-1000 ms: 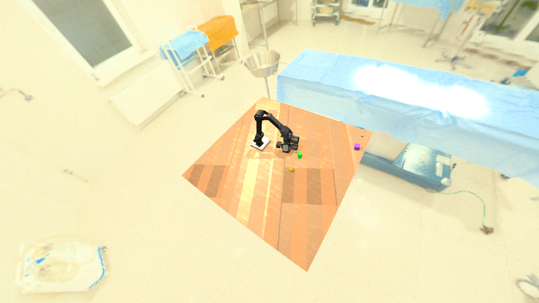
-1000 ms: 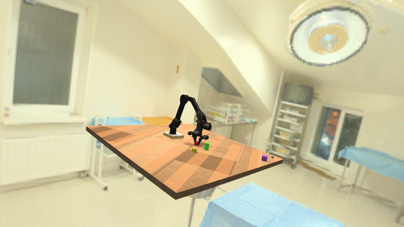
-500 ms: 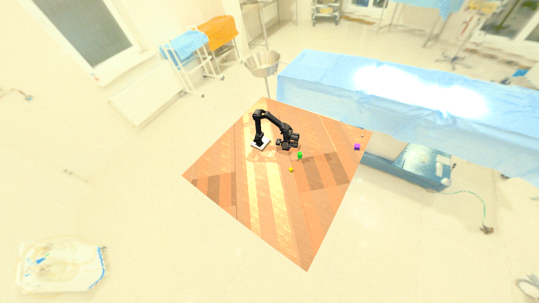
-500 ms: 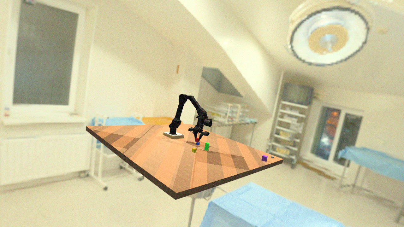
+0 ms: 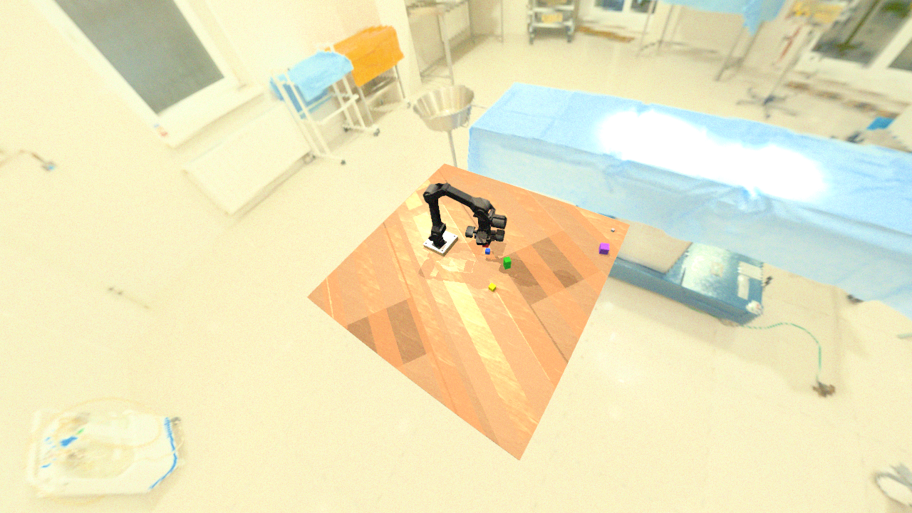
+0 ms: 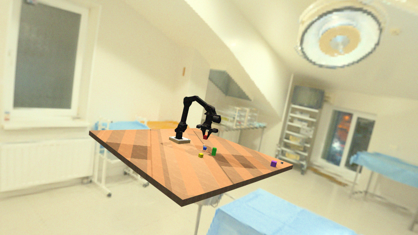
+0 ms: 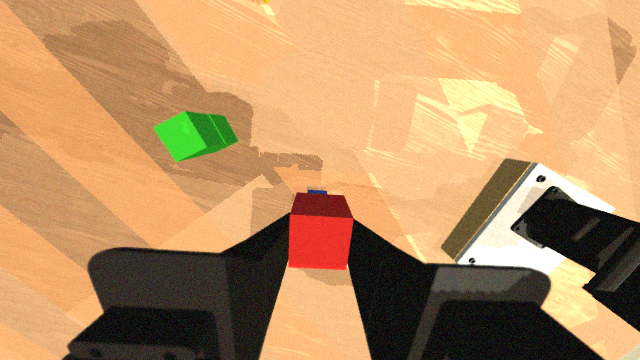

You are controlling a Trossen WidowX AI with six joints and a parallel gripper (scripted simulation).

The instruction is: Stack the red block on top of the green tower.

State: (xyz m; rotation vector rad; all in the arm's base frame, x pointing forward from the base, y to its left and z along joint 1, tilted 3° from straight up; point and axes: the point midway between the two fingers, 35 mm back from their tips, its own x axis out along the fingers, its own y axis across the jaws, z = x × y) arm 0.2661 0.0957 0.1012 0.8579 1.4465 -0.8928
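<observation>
The blue block lies 100 mm below my gripper tip, 30 mm to the left of it and 20 mm behind it. Also, from my gripper tip: red block (10 mm above); yellow block (140 mm to the right, 140 mm ahead, 100 mm below); grey-white block (100 mm below, 90 mm behind, 80 mm to the left).
</observation>
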